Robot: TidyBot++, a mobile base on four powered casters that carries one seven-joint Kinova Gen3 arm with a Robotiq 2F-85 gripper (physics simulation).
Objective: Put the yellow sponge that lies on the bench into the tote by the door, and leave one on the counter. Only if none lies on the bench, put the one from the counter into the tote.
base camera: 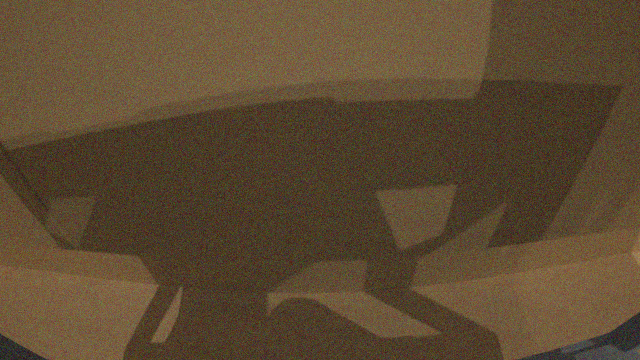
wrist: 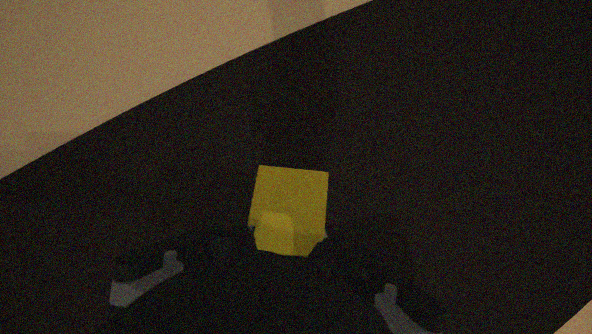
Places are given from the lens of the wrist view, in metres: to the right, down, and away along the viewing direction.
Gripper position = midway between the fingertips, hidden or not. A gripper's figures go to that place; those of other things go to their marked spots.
gripper (wrist: 288, 229): -0.01, 0.06, 0.16
yellow sponge (wrist: 288, 209): -0.01, 0.04, 0.13
dark counter (wrist: 450, 140): 0.24, -0.04, 0.23
The marked spots on the dark counter and the yellow sponge are 0.27 m apart.
